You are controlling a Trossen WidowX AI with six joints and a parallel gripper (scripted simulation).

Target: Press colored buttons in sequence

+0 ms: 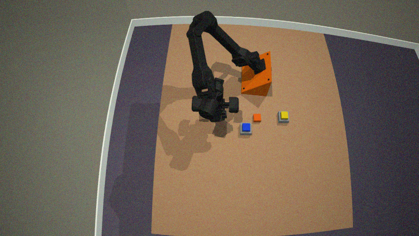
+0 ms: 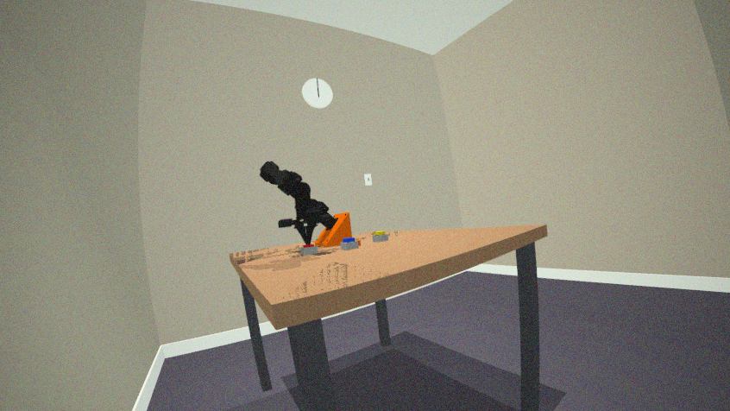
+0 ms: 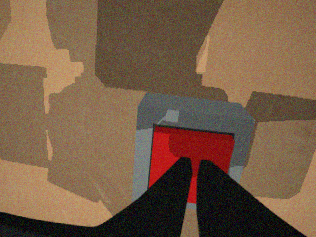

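Right now my gripper tip is 1 cm above the red button. The rest, counted from my gripper tip: yellow button: 31 cm to the left, 1 cm ahead; then blue button: 13 cm to the left, 7 cm ahead; then small orange block: 18 cm to the left, 2 cm below, 1 cm ahead.
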